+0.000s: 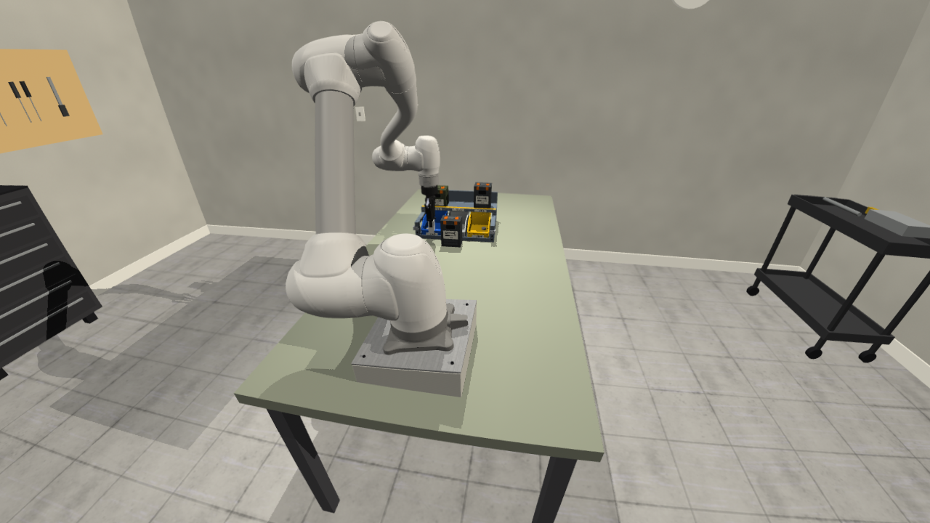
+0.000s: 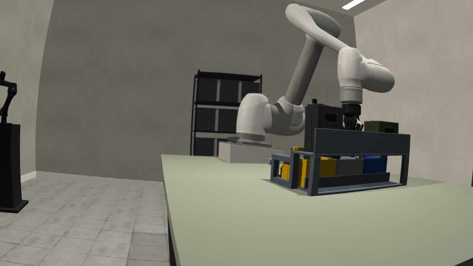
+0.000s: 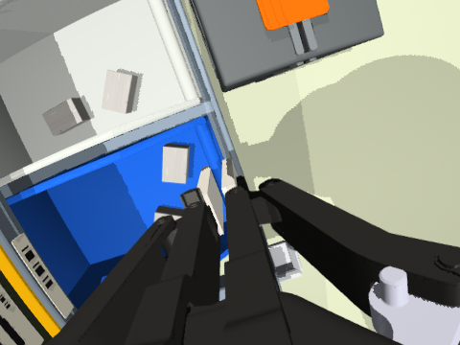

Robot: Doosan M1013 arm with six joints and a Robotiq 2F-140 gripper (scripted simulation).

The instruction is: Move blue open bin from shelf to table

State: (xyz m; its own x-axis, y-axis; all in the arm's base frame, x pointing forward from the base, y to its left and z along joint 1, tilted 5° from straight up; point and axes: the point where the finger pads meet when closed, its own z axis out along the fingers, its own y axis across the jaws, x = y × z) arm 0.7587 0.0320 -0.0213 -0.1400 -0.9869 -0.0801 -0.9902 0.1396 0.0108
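Right now the blue open bin is 80 mm ahead of my hand, 10 mm to the right of it and 20 mm below it. Round my hand: yellow bin: 50 mm ahead, 230 mm to the right, 20 mm below; then grey bin: 60 mm ahead, 120 mm to the right, 20 mm below.
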